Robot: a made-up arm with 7 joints.
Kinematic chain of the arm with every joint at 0, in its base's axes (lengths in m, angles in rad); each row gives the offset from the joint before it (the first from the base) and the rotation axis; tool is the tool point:
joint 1: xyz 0 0 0.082 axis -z
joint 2: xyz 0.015 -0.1 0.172 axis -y
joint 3: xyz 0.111 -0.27 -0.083 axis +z
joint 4: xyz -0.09 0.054 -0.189 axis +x
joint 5: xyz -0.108 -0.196 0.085 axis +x
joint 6: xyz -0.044 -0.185 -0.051 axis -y
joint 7: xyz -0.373 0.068 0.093 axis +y
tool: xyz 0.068 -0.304 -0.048
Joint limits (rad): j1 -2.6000..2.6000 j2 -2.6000..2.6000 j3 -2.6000..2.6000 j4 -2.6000..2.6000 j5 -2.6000..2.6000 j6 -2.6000..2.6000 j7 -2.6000..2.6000
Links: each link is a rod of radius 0.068 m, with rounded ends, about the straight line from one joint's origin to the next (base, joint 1, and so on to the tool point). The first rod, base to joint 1, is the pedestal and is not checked.
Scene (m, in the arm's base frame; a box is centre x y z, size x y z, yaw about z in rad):
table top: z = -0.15
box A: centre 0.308 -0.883 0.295 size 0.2 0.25 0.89 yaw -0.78
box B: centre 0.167 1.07 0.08 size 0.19 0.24 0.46 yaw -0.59
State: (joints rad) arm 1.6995 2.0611 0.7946 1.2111 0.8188 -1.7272 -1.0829
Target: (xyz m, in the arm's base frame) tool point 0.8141 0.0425 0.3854
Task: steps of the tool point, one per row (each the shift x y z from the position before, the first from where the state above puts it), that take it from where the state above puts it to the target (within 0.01 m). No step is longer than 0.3 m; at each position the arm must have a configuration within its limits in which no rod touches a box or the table.
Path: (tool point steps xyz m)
1: 0.2245 -0.0711 0.0395
2: 0.2100 -0.0033 0.0294
3: 0.1800 0.0478 0.0200
4: 0.1428 0.0815 0.0113
5: 0.1052 0.1001 0.0031
6: 0.0729 0.0057 0.0365
7: 0.0783 0.0285 0.0275
8: 0.0721 0.0546 0.0224
9: 0.0543 0.0785 0.0205
10: 0.0269 0.0949 0.0213
11: 0.1400 0.0884 -0.1561
12: 0.0892 0.1119 -0.2226
13: 0.0028 0.0995 -0.2714

